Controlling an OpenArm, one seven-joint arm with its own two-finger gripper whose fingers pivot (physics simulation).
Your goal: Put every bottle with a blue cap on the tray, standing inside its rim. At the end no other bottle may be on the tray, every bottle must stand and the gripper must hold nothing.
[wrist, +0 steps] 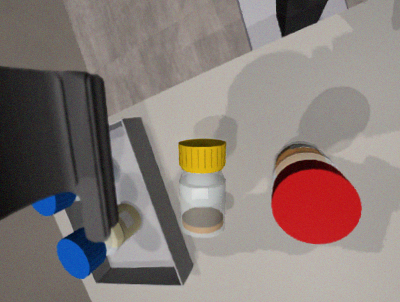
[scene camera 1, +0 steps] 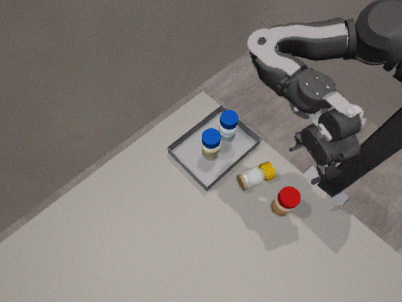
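A blue-capped bottle with pale yellow contents (scene camera 1: 211, 145) (wrist: 80, 254) stands inside the tray (scene camera 1: 188, 171) (wrist: 162, 205). A second blue-capped bottle, with white contents (scene camera 1: 229, 124) (wrist: 54, 204), stands in the tray near its back corner; my finger hides most of it in the wrist view. A yellow-capped bottle (scene camera 1: 253, 176) (wrist: 202, 192) lies on its side on the table, outside the tray and close to its rim. A red-capped bottle (scene camera 1: 288, 198) (wrist: 317, 205) stands beyond it. My gripper (scene camera 1: 304, 165) is open and empty, raised near the table edge, beside the yellow-capped and red-capped bottles.
The pale table (scene camera 1: 150, 240) (wrist: 260, 272) carries the tray and bottles. Its edge runs close behind the tray and the red-capped bottle. The dark support post (scene camera 1: 372, 150) rises past that edge, at the right of the scene view. The arm's shadow falls around the loose bottles.
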